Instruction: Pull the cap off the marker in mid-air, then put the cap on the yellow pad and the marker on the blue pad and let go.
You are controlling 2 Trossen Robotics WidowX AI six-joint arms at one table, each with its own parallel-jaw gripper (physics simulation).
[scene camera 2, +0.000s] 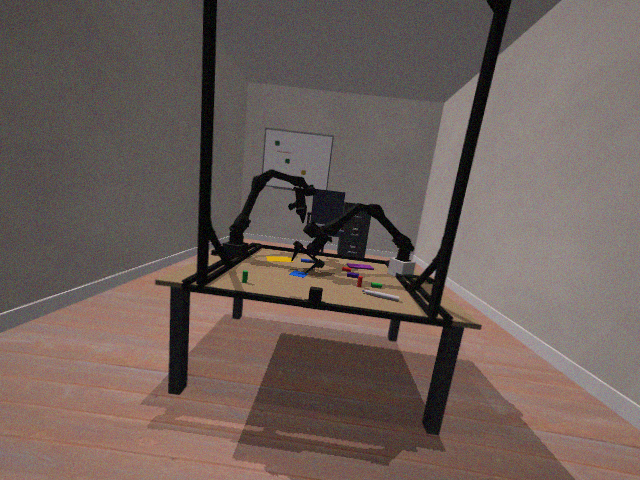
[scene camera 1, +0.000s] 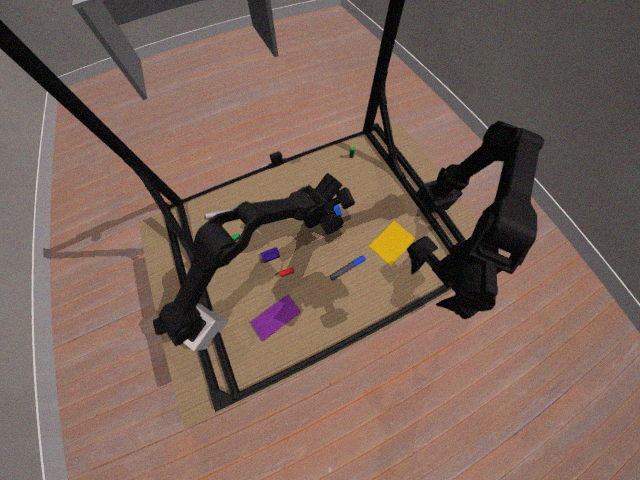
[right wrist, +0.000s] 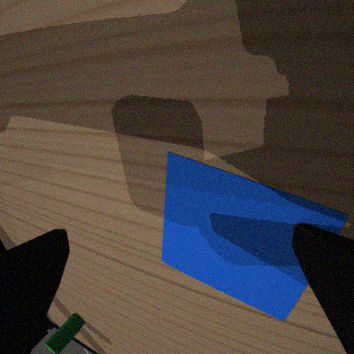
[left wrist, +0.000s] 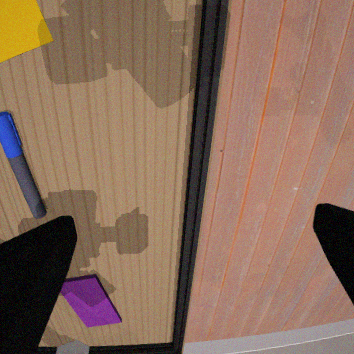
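Where they show: left gripper, fingertip midpoint: (scene camera 2: 303, 221) (scene camera 1: 424, 288) (left wrist: 195, 221); right gripper, fingertip midpoint: (scene camera 2: 298, 267) (scene camera 1: 335, 209) (right wrist: 182, 238); left arm's base, origin of the base link: (scene camera 2: 235, 243) (scene camera 1: 440, 191); right arm's base, origin of the base link: (scene camera 2: 402, 259) (scene camera 1: 191, 325).
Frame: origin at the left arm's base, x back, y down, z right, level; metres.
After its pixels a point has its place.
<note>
The marker (scene camera 1: 341, 271) @(x -0.441, y 0.063, z -0.155 m) (left wrist: 29, 185) @(x -0.432, y 0.065, z -0.158 m) lies on the table with its dark grey body joined to its blue cap (scene camera 1: 359, 260) @(x -0.369, y 0.061, z -0.138 m) (left wrist: 9, 135) @(x -0.367, y 0.064, z -0.143 m). The yellow pad (scene camera 1: 391, 242) @(x -0.227, y 0.079, z -0.107 m) (scene camera 2: 279, 259) @(x -0.225, y 0.079, z -0.099 m) (left wrist: 20, 30) @(x -0.260, y 0.079, z -0.155 m) lies near the cap end. The blue pad (scene camera 1: 337, 210) @(x -0.372, y 0.079, z 0.077 m) (scene camera 2: 298, 274) @(x -0.397, y 0.080, z 0.100 m) (right wrist: 225, 280) @(x -0.397, y 0.079, z 0.117 m) lies flat, partly hidden by the right gripper in scene camera 1. My left gripper (scene camera 1: 426, 286) @(x -0.292, y -0.138, z -0.299 m) (scene camera 2: 297, 214) @(x -0.292, y -0.138, z -0.299 m) (left wrist: 195, 221) @(x -0.292, y -0.138, z -0.299 m) is open and empty, high above the table's edge, apart from the marker. My right gripper (scene camera 1: 342, 211) @(x -0.384, y 0.054, z 0.070 m) (scene camera 2: 300, 265) @(x -0.384, y 0.054, z 0.070 m) (right wrist: 182, 238) @(x -0.384, y 0.054, z 0.070 m) is open and empty, above the blue pad.
A purple slab (scene camera 1: 275, 317) @(x -0.693, y 0.072, z -0.231 m) (scene camera 2: 360, 266) @(x -0.694, y 0.072, z -0.216 m) (left wrist: 92, 305) @(x -0.695, y 0.072, z -0.234 m), a dark purple block (scene camera 1: 269, 255) @(x -0.661, y 0.065, z -0.023 m), a red cylinder (scene camera 1: 285, 272) @(x -0.622, y 0.060, z -0.100 m) and a white stick (scene camera 2: 381, 295) @(x -0.787, y 0.068, z 0.207 m) lie on the table. A green cylinder (scene camera 1: 352, 151) @(x -0.229, y 0.039, z 0.300 m) (scene camera 2: 245, 276) @(x -0.230, y 0.052, z 0.316 m) and a red one (scene camera 2: 359, 281) @(x -0.692, y 0.053, z 0.123 m) stand upright. Black frame posts rise beside the arms.
</note>
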